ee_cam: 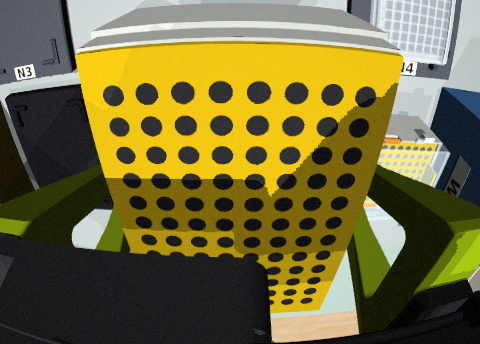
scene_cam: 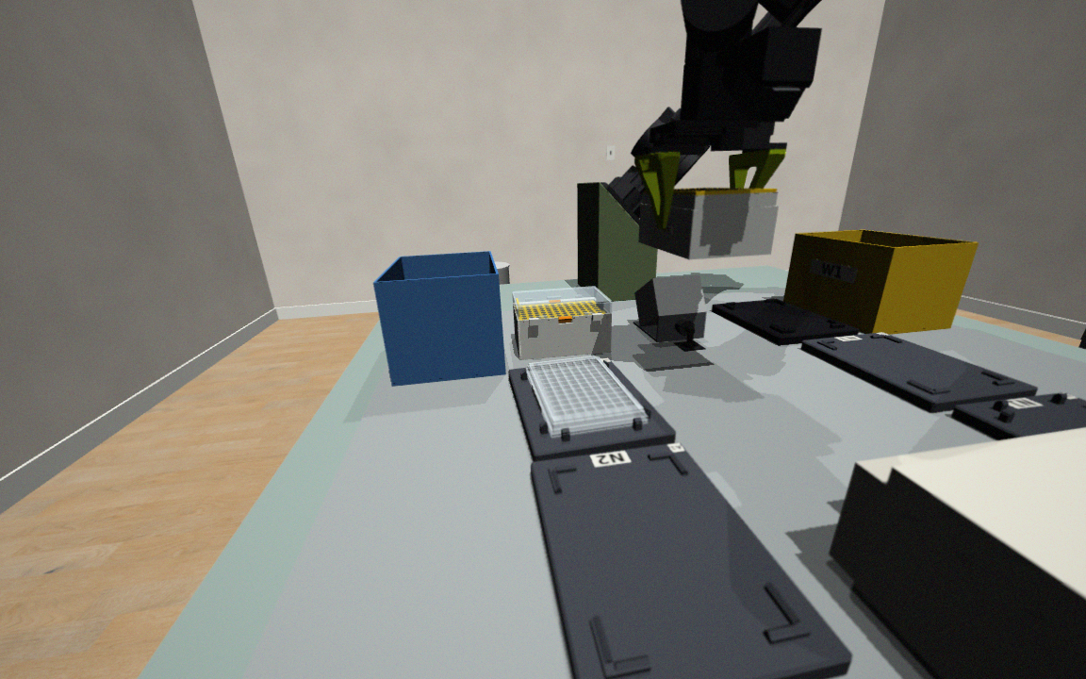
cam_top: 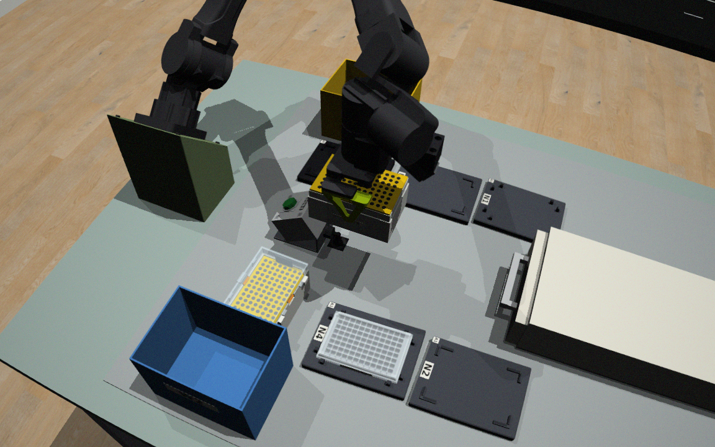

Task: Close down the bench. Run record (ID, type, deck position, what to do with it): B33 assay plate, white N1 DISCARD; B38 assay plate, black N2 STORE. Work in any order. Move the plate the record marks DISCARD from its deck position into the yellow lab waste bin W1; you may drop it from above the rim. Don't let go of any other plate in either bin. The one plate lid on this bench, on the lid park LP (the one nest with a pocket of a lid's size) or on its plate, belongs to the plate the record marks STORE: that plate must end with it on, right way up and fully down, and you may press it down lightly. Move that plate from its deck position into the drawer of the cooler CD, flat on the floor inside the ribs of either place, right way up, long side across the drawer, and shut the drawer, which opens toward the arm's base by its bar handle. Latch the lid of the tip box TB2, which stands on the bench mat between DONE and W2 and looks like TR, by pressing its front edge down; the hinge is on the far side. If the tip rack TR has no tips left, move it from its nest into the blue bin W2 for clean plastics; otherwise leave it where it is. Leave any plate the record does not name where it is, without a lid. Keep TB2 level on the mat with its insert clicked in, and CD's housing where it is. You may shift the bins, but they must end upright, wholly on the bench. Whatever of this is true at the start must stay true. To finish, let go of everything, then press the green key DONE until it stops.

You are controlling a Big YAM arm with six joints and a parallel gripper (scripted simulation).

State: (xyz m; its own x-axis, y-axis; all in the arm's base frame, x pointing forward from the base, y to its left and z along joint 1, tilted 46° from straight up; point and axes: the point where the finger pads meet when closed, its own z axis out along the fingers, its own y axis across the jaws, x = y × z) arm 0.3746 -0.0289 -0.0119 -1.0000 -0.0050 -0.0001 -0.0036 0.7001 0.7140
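Now: hand 290 mm to the left of the blue bin W2, 130 mm above it and 100 mm past it. From my hand the other things lie so: green DONE key (140 mm behind, 100 mm below, 30 mm to the left); then tip box TB2 (140 mm to the right, 130 mm below, 100 mm behind); then tip rack TR (10 mm to the right, 10 mm behind, 10 mm above).
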